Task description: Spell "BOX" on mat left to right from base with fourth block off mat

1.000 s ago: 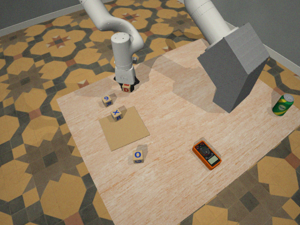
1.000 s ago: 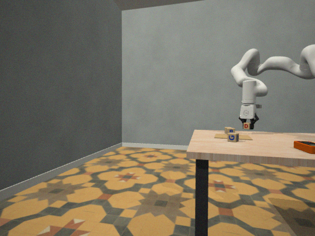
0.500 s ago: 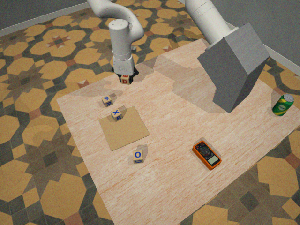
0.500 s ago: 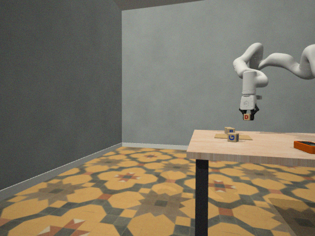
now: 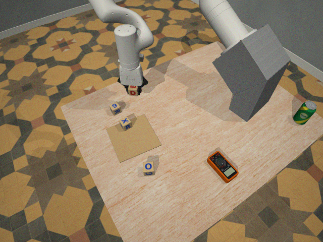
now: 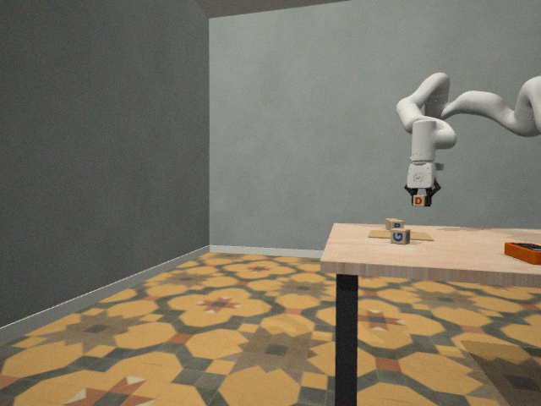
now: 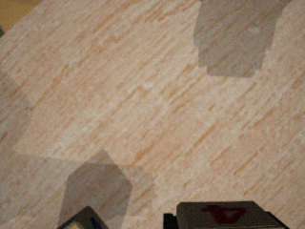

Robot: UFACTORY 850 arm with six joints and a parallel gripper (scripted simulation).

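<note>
The tan mat is 14 cm to the left of my hand, 13 cm ahead of it and 12 cm below it. From my hand the other things lie so: X block 12 cm ahead, 9 cm below, 7 cm to the left; B block right at my hand; O block 32 cm to the left, 18 cm ahead, 10 cm below.
</note>
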